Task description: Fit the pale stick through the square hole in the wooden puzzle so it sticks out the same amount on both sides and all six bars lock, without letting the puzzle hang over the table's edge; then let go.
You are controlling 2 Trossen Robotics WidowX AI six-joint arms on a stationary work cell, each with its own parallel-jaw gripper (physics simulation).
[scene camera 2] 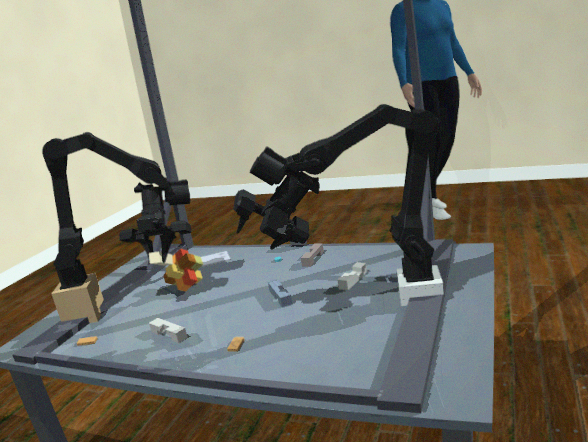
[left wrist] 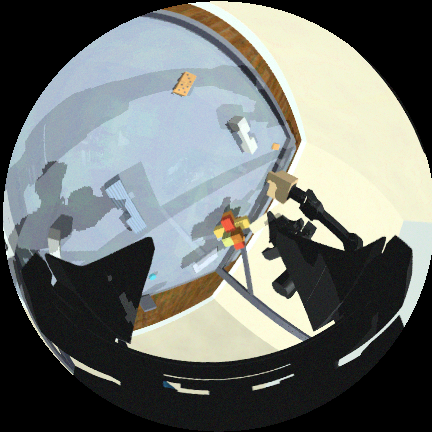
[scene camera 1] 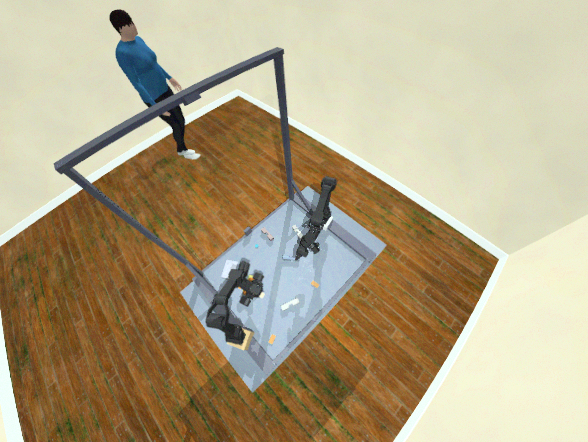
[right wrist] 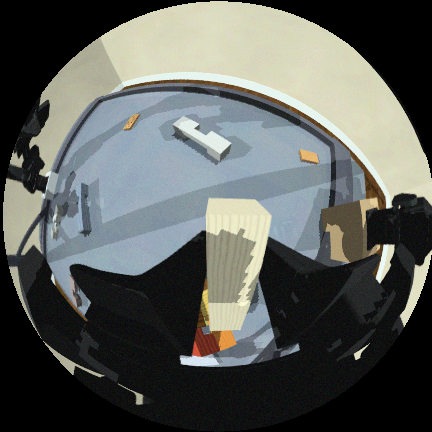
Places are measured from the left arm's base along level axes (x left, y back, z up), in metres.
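Where they show: left gripper, between the fingertips: (scene camera 2: pixel 254 240) (left wrist: pixel 214 241) (scene camera 1: pixel 297 255); right gripper, between the fingertips: (scene camera 2: pixel 158 263) (left wrist: pixel 270 209) (scene camera 1: pixel 260 294) (right wrist: pixel 229 236); left arm's base, origin of its link: (scene camera 2: pixel 418 275) (right wrist: pixel 44 184); right arm's base, origin of its link: (scene camera 2: pixel 74 283) (left wrist: pixel 291 190) (scene camera 1: pixel 238 337) (right wrist: pixel 372 227).
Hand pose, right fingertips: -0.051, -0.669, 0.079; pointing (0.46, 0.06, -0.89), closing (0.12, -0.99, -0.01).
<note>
Each offset is from my right fingertips to the top centre of the thing, as dx, dy, dz.
The wooden puzzle @[-0.119, +0.023, -0.018] (scene camera 2: pixel 184 270) (left wrist: pixel 231 230), a cluster of red, orange and yellow bars, is at the left rear of the table in scene camera 2, well inside the edge. My right gripper (scene camera 2: pixel 156 251) (right wrist: pixel 229 236) is shut on the pale stick @[-0.033, -0.004, +0.036] (scene camera 2: pixel 156 258) (right wrist: pixel 232 270) (left wrist: pixel 265 220), beside the puzzle. In the right wrist view the stick's far end overlaps the puzzle (right wrist: pixel 207 342); I cannot tell whether it touches or enters the square hole, which is hidden. My left gripper (scene camera 2: pixel 256 239) (left wrist: pixel 214 241) is open and empty, raised above the table, right of the puzzle.
A blue notched bar @[+0.001, +0.314, -0.101] (scene camera 2: pixel 280 293) (left wrist: pixel 125 202), a white one @[+0.158, +0.058, -0.101] (scene camera 2: pixel 167 330), a grey one @[-0.063, +0.503, -0.101] (scene camera 2: pixel 352 276) and a pinkish one @[-0.241, +0.378, -0.101] (scene camera 2: pixel 312 255) lie around. Two orange tiles @[+0.224, +0.245, -0.121] (scene camera 2: pixel 236 344) lie near the front. A cyan piece @[-0.256, +0.267, -0.121] (scene camera 2: pixel 277 259) and a white flat piece @[-0.311, +0.031, -0.123] (scene camera 2: pixel 216 257) lie at the back.
</note>
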